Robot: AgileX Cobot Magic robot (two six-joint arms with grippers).
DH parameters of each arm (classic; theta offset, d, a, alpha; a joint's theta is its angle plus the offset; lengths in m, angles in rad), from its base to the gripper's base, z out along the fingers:
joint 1: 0 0.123 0 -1.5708
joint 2: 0.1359 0 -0.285 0
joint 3: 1.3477 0 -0.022 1.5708
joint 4: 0 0.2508 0 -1.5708
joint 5: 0 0 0.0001 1.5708
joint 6: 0 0.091 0 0
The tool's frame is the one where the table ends.
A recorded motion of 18 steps. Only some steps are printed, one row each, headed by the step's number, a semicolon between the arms.
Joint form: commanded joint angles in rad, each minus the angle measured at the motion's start. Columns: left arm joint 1, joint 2, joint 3, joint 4, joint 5, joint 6; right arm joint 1, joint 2, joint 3, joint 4, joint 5, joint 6.
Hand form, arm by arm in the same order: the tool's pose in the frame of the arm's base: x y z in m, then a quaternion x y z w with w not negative. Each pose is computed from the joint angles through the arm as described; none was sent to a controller.
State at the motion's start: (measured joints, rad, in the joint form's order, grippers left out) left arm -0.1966 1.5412 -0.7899 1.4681 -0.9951 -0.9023; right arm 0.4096 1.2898 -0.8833 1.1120 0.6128 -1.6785
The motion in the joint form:
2: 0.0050 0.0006 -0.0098 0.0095 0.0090 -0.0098; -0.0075 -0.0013 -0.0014 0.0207 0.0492 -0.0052
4: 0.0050 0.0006 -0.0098 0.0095 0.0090 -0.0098; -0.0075 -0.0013 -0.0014 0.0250 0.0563 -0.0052
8: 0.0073 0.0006 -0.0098 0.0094 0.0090 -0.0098; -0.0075 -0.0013 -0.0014 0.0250 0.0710 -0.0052
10: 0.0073 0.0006 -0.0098 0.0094 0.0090 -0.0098; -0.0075 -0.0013 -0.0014 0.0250 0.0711 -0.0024
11: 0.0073 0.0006 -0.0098 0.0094 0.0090 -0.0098; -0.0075 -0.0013 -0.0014 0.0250 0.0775 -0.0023
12: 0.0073 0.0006 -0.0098 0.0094 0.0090 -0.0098; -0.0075 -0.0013 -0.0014 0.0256 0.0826 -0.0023
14: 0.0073 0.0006 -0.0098 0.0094 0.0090 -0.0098; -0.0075 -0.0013 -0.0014 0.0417 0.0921 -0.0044
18: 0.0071 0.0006 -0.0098 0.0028 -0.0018 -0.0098; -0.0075 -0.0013 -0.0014 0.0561 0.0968 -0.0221
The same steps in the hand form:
2: 0.2673 -0.1288 0.2460 0.47841 0.63909 -0.33561 0.50005; 0.2234 0.1501 0.3029 -0.54184 0.67313 0.20467 0.45981
4: 0.2673 -0.1288 0.2460 0.47841 0.63909 -0.33561 0.50005; 0.2229 0.1505 0.3030 -0.54190 0.67256 0.20865 0.45878
8: 0.2676 -0.1281 0.2460 0.47763 0.63965 -0.33505 0.50046; 0.2216 0.1510 0.3028 -0.54506 0.67064 0.21400 0.45537
10: 0.2676 -0.1281 0.2460 0.47763 0.63965 -0.33505 0.50046; 0.2216 0.1510 0.3028 -0.54414 0.67138 0.21467 0.45505
11: 0.2676 -0.1281 0.2460 0.47763 0.63965 -0.33505 0.50046; 0.2211 0.1512 0.3028 -0.54548 0.67057 0.21702 0.45354
12: 0.2676 -0.1281 0.2460 0.47763 0.63965 -0.33505 0.50046; 0.2207 0.1514 0.3028 -0.54636 0.66993 0.21907 0.45243
14: 0.2676 -0.1281 0.2460 0.47763 0.63965 -0.33505 0.50046; 0.2200 0.1522 0.3035 -0.54355 0.66922 0.22725 0.45284
18: 0.2672 -0.1286 0.2470 0.47599 0.63684 -0.34027 0.50209; 0.2196 0.1528 0.3042 -0.54548 0.66473 0.22958 0.45593

